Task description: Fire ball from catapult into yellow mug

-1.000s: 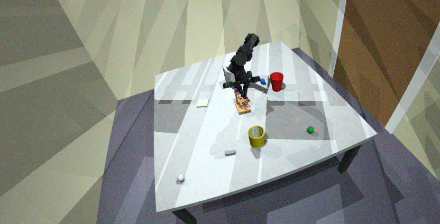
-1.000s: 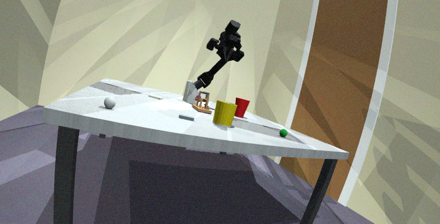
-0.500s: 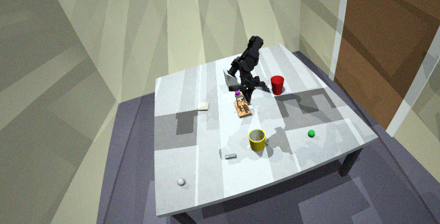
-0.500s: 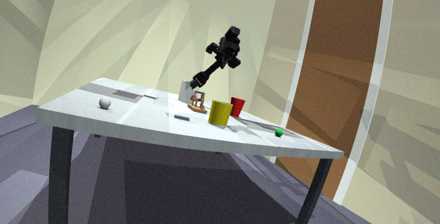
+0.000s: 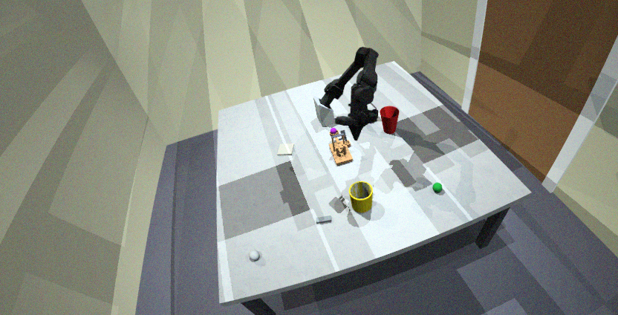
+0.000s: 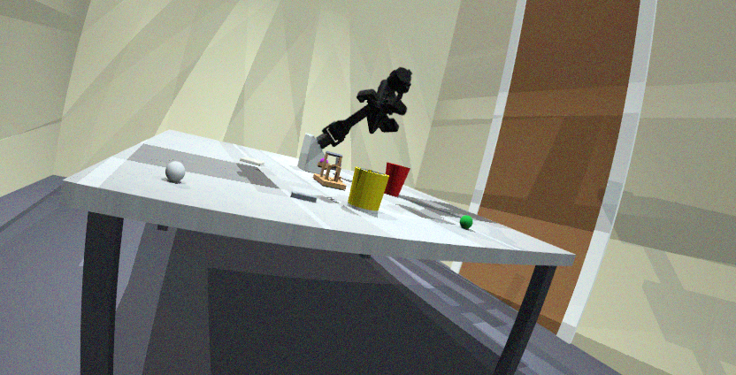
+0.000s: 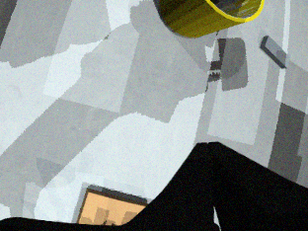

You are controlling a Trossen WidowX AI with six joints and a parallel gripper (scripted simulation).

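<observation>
Now: the purple ball 260 mm behind my gripper tip, 140 mm below it and 50 mm to the right of it. The rest, counted from my gripper tip: wooden catapult 190 mm behind, 150 mm below, 30 mm to the right; grey block 200 mm to the right, 200 mm below, 200 mm ahead; yellow mug 170 mm below, 170 mm ahead, 30 mm to the right.
</observation>
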